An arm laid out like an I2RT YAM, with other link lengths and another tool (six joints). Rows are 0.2 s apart.
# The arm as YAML. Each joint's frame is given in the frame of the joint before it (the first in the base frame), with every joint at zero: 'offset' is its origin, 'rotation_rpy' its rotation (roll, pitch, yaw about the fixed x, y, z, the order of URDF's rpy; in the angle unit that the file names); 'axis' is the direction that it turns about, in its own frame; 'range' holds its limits. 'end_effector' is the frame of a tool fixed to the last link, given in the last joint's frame.
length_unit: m
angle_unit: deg
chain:
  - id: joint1
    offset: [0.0, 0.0, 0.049]
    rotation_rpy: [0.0, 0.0, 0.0]
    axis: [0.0, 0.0, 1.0]
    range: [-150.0, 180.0]
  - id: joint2
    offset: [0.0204, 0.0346, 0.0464]
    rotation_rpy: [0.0, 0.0, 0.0]
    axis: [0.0, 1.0, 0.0]
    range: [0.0, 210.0]
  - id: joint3
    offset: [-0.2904, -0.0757, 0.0]
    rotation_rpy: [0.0, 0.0, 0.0]
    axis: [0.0, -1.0, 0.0]
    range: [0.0, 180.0]
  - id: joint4
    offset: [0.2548, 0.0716, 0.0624]
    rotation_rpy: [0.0, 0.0, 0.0]
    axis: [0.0, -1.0, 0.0]
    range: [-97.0, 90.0]
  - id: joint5
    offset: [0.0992, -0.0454, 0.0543]
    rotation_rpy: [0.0, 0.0, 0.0]
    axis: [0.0, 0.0, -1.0]
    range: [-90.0, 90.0]
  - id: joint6
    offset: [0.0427, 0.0, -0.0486]
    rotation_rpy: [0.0, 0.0, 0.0]
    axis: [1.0, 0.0, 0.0]
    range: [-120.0, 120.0]
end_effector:
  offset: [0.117, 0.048, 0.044]
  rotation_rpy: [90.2, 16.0, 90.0]
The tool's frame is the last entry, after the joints.
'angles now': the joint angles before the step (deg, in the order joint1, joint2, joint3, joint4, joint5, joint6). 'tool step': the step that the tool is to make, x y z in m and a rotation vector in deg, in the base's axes. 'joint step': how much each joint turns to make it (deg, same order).
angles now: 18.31, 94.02, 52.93, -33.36, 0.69, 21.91
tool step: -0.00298, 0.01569, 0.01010, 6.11, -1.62, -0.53
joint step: 0.85, -2.23, -2.69, 4.04, -4.62, 2.88
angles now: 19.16, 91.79, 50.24, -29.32, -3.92, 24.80
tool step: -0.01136, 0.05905, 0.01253, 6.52, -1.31, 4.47
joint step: 7.23, -0.04, -0.46, 4.63, -4.13, 4.58
